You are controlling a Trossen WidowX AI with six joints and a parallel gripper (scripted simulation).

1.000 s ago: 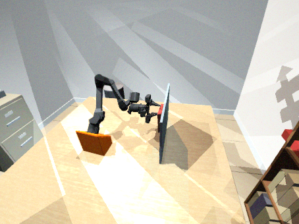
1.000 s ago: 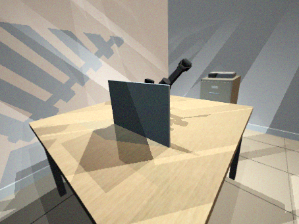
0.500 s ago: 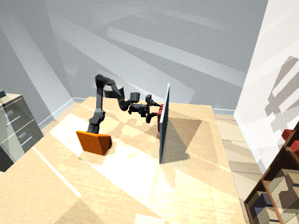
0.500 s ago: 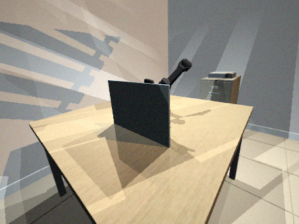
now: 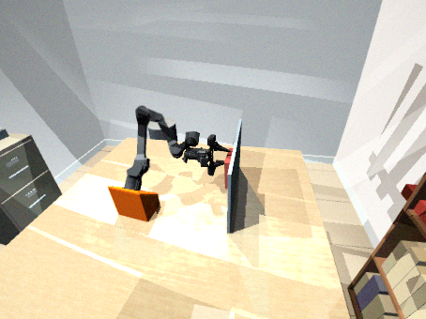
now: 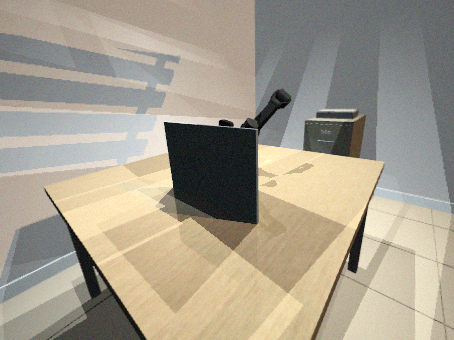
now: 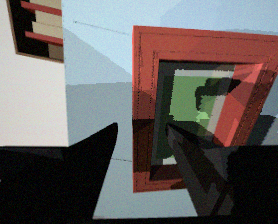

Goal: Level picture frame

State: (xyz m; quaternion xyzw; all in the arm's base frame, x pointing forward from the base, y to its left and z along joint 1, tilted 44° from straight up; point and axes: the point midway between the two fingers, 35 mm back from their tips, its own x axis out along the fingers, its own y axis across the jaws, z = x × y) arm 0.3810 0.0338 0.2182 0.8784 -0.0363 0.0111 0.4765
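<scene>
Now: gripper tip 50 mm above the red picture frame, 10 mm to the left of it and 10 mm short of it. The rest, counted from my gripper tip: pale blue wall panel: 60 mm below, 20 mm ahead, 10 mm to the right.
</scene>
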